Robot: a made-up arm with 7 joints. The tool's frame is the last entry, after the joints.
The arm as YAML. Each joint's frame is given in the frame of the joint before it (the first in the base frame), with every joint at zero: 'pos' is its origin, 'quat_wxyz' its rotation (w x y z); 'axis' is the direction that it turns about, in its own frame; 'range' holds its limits. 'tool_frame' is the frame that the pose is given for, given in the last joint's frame.
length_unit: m
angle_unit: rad
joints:
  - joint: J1
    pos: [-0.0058, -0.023, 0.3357]
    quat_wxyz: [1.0, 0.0, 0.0, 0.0]
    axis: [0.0, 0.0, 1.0]
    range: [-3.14, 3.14]
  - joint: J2
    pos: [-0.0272, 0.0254, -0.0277]
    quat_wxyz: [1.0, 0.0, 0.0, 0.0]
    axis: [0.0, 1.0, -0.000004]
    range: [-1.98, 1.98]
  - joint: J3
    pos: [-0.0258, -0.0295, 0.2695]
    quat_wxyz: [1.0, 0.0, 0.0, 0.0]
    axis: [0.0, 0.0, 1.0]
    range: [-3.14, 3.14]
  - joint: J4
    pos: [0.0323, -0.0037, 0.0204]
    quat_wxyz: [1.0, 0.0, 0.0, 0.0]
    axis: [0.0, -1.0, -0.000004]
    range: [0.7, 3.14]
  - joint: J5
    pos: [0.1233, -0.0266, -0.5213]
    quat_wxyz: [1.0, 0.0, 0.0, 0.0]
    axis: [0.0, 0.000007, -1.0]
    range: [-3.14, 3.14]
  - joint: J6
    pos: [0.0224, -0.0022, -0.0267]
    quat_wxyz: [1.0, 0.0, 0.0, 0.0]
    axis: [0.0, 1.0, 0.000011]
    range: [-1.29, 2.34]
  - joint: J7
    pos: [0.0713, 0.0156, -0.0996]
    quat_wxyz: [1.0, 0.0, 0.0, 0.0]
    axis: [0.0, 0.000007, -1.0]
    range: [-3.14, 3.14]
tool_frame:
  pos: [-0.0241, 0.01, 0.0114]
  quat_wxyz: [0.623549, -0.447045, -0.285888, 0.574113]
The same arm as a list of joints. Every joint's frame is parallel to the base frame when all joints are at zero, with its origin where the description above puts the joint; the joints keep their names.
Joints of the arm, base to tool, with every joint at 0 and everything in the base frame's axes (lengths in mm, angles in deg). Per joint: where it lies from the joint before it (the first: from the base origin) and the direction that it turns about. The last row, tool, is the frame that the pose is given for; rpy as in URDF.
J1: xyz -5.8 -23 335.7 axis +z
J2: xyz -27.2 25.4 -27.7 axis +y
J3: xyz -25.8 -29.5 269.5 axis +z
J4: xyz 32.3 -3.7 20.4 axis -y
J5: xyz 123.3 -26.6 -521.3 axis -z
J6: xyz 22.4 -2.2 -26.7 axis +y
J7: xyz 71.3 15.6 -99.6 axis -z
tool: xyz -24.1 10 11.4 rpy -63.75 9.02 79.66
Joint limits (deg, base to tool): -179.91..179.91 -113.45..113.45 -179.91..179.91 40.11..179.91 -179.91..179.91 -73.91..134.07 -179.91..179.91

